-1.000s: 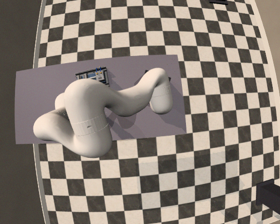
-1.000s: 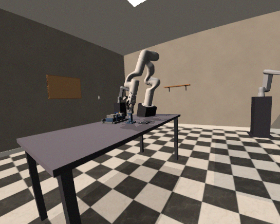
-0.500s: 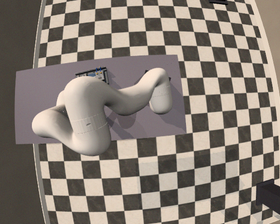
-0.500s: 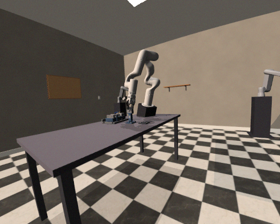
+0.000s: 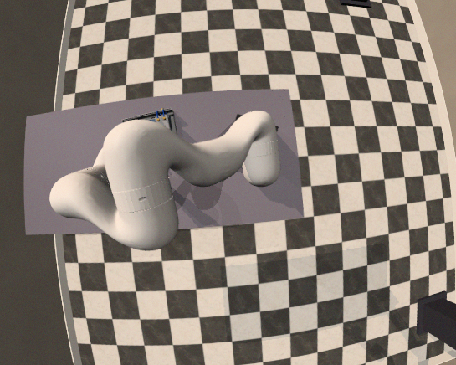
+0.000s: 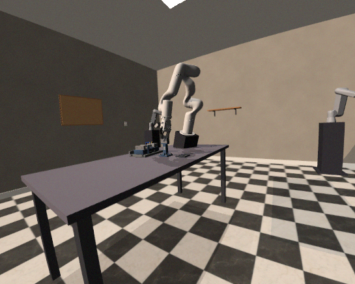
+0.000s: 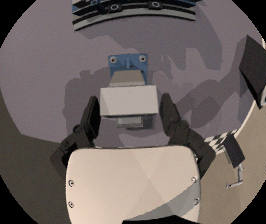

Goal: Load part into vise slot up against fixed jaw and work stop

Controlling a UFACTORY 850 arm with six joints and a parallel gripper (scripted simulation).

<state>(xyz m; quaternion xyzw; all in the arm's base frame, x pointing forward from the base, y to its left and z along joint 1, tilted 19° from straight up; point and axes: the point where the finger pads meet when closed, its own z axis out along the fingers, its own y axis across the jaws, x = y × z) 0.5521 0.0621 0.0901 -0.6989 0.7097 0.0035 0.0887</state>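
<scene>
Now: hand 1 cm to the left of the part and 1 cm above it. From my hand the other things lie so: vise (1 cm behind, 24 cm to the right, 13 cm below); air cylinder rod (3 cm behind, 24 cm to the right, 9 cm below).
</scene>
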